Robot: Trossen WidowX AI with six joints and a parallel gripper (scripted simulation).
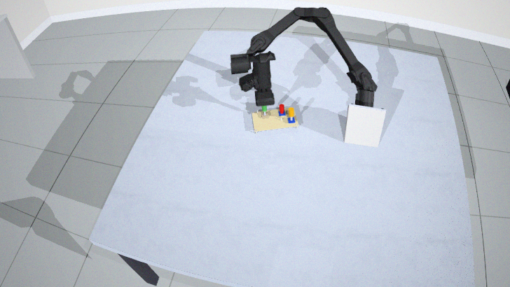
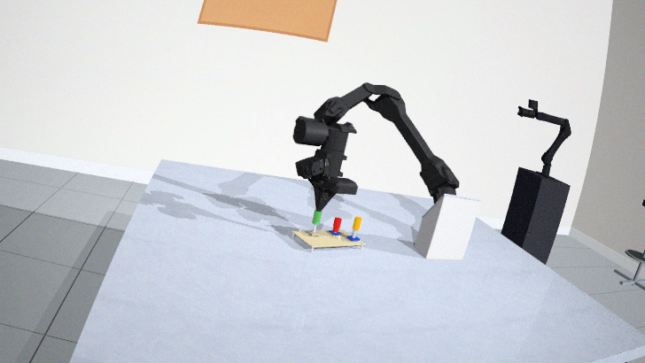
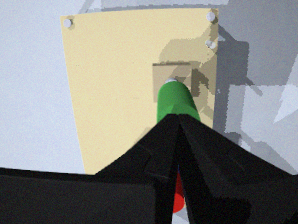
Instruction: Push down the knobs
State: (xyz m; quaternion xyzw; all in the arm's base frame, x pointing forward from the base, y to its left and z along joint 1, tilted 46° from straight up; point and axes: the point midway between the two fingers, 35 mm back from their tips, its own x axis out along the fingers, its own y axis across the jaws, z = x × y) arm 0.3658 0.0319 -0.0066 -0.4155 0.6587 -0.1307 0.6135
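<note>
The green knob lies 2 cm below my gripper tip. Also, from my gripper tip: red knob: 6 cm behind, 4 cm below, 2 cm to the right.
</note>
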